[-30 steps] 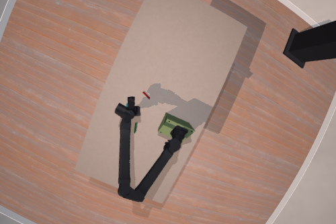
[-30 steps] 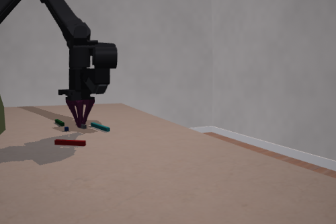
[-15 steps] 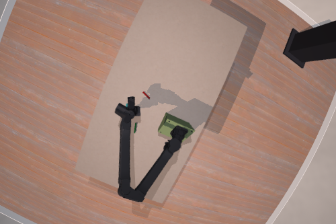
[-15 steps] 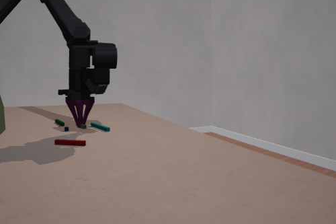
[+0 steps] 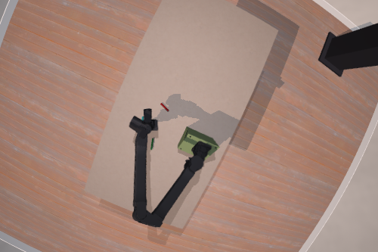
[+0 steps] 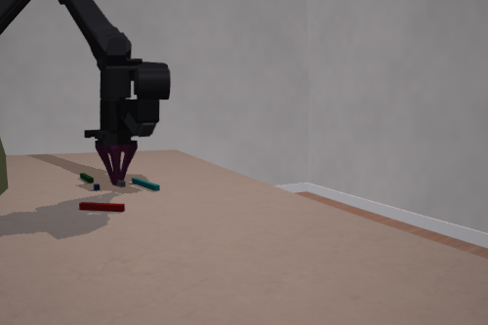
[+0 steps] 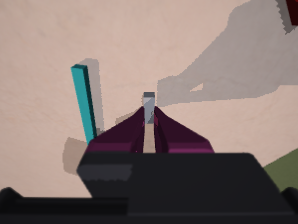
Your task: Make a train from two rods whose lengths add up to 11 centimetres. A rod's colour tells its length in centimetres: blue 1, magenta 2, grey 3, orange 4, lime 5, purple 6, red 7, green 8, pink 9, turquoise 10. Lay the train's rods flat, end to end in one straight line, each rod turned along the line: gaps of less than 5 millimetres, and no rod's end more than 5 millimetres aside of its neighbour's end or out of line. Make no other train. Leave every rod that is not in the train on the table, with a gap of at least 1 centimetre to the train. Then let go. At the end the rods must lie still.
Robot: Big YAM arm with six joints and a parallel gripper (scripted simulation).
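Right now the grey rod is 10 mm to the right of my hand and 10 mm below it. The rest, counted from my hand: magenta rod: 120 mm to the left, 20 mm below; blue rod: 40 mm behind, 30 mm to the left, 20 mm below; turquoise rod: 60 mm ahead, 40 mm to the left, 20 mm below.
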